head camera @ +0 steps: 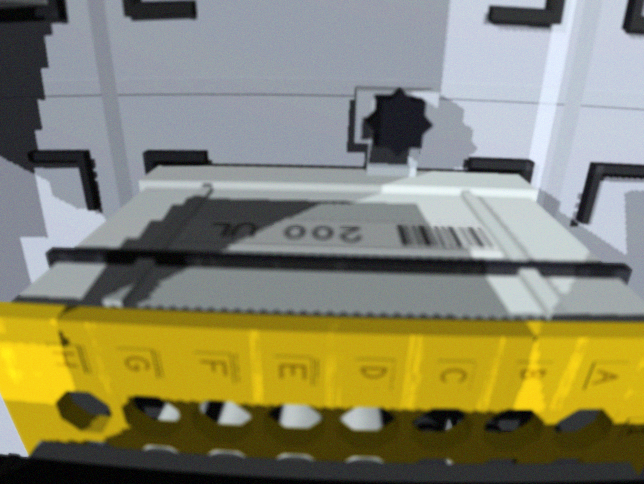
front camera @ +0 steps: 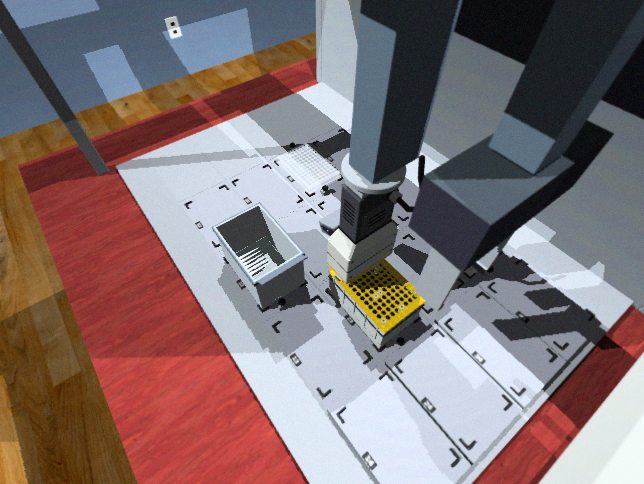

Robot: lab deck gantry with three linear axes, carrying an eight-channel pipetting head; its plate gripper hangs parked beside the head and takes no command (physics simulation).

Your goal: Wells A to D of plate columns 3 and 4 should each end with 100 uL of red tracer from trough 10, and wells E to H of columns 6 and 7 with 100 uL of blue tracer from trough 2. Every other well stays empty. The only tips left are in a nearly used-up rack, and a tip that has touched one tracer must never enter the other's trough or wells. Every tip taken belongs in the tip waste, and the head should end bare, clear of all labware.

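The eight-channel head is low over the back end of the yellow tip rack; its nozzles are hidden, so I cannot tell whether they touch tips. In the head view, column 1 holes are without tips, and white tip rims show in column 2 at D to G, against the head's dark edge. A few other pale tips show in the rack's front half. The clear plate lies at the back. One trough shows partly behind the head; its liquid is hidden. The plate gripper's fingers cannot be made out.
An open grey bin, which looks like the tip waste, stands left of the rack with pale stripes inside. A large dark gantry box hangs to the right. Black corner brackets and a dark clamp knob are on the deck.
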